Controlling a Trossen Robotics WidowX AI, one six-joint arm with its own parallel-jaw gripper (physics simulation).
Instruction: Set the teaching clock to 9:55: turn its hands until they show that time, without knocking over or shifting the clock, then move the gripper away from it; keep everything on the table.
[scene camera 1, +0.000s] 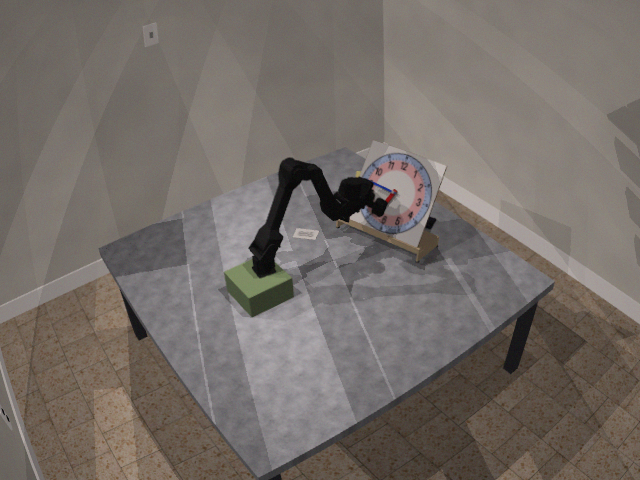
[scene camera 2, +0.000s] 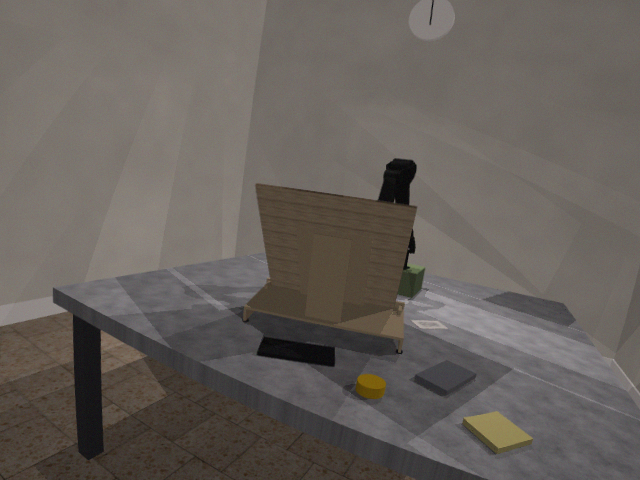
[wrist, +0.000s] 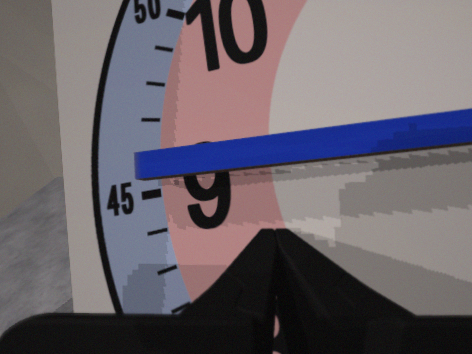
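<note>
You'd see the gripper (wrist: 273, 242), and then there's a teaching clock, which shows at (wrist: 125, 83), with scene camera 1 showing the clock (scene camera 1: 417, 179) and scene camera 2 showing the clock (scene camera 2: 282, 209) too. On the table there's a black slab (scene camera 2: 270, 347), but the wrist view doesn't show it, since it's hidden by the teaching clock. A grey tile (scene camera 2: 445, 377) rests on the table as well, and scene camera 1 misses that tile, hidden by the arm.
</note>
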